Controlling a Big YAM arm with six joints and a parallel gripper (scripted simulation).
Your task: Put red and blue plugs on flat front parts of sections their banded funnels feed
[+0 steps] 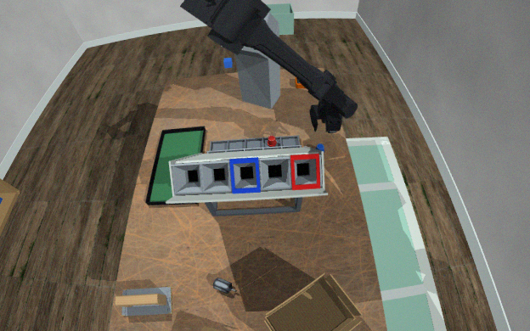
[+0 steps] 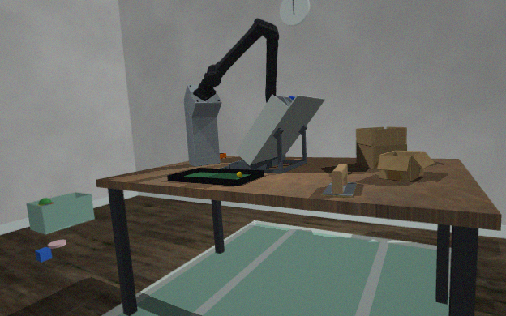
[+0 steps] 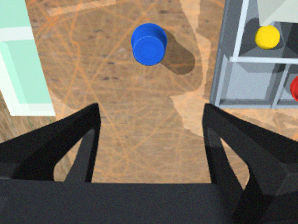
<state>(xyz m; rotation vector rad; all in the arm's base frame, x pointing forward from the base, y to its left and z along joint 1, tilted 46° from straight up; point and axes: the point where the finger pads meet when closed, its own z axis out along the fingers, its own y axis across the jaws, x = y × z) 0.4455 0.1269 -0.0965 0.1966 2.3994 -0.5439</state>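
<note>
Right now my hand is 130 mm above the blue plug. From my hand the other things lie so: cover: 40 mm ahead, 300 mm to the right, 60 mm above; green marble tray: 180 mm behind, 570 mm to the right, 140 mm below; red plug: 110 mm behind, 160 mm to the right, 120 mm below.
</note>
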